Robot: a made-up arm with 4 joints.
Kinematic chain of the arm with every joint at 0, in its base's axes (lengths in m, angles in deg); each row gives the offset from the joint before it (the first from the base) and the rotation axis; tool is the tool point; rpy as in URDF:
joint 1: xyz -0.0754 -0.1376 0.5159 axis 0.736 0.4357 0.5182
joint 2: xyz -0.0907 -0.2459 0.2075 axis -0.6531 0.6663 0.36
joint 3: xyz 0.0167 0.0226 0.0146 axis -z
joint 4: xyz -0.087 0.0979 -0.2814 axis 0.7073 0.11 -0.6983
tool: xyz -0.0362 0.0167 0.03 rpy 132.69 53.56 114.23
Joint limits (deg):
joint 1: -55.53..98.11
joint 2: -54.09..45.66
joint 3: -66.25..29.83
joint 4: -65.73..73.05
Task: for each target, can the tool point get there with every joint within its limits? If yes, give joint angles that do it. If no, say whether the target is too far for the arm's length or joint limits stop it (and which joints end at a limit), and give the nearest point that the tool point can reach.
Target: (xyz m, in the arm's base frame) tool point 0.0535 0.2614 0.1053
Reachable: no: joint limits stop it (at a limit: joint 1, joint 2, joint 3, joint 4) | nearest point -0.1146 -0.1556 0.3847 | short by 0.529 m
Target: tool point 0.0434 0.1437 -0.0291
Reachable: no: joint limits stop it (at a limit: joint 1, joint 2, joint 3, joint 4) | nearest point -0.1146 -0.1556 0.3847 | short by 0.535 m
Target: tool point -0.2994 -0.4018 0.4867
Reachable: yes | joints 24.01 19.54 -16.02 31.09
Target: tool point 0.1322 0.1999 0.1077
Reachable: no: joint limits stop it (at a limit: joint 1, joint 2, joint 3, joint 4) | nearest point -0.1146 -0.1556 0.3847 | short by 0.514 m
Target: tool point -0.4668 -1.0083 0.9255
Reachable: no: too far | nearest point -0.3486 -0.5862 0.6312 | short by 0.528 m
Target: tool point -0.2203 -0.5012 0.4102
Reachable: yes | joints 51.00 25.22 -35.27 47.30
